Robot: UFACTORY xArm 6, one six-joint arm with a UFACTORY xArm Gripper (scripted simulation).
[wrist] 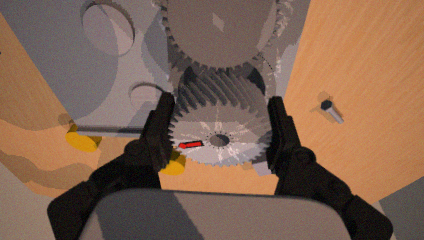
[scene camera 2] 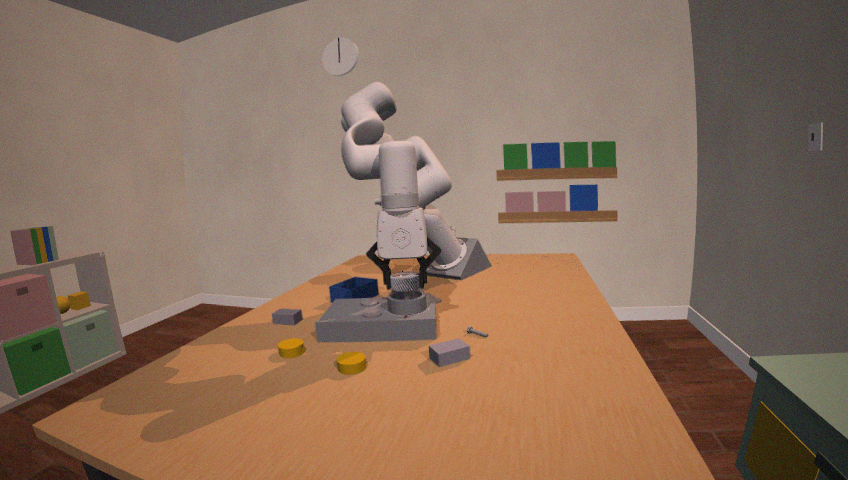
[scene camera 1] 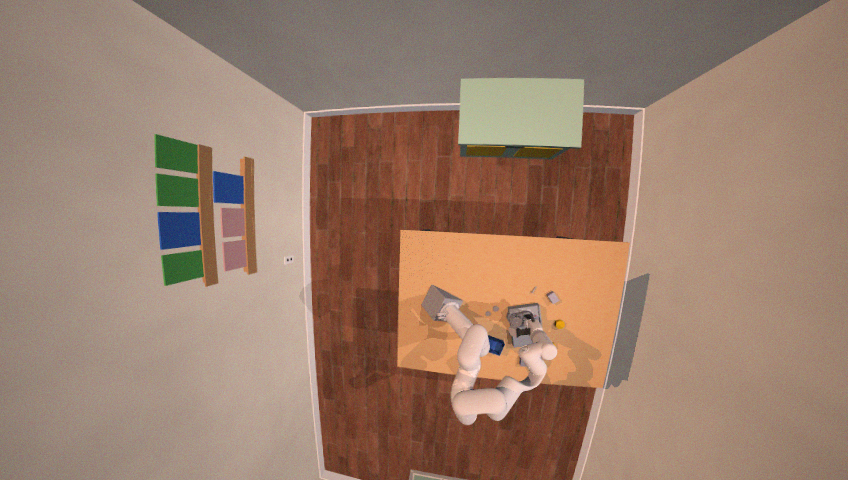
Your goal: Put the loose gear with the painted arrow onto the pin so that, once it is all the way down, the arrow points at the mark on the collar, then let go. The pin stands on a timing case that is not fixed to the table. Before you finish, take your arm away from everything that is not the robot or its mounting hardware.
Labels:
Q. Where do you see a grey timing case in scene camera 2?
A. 404,320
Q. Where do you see a blue tray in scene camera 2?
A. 369,290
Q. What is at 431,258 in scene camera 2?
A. The gripper.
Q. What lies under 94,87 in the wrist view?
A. A grey timing case.

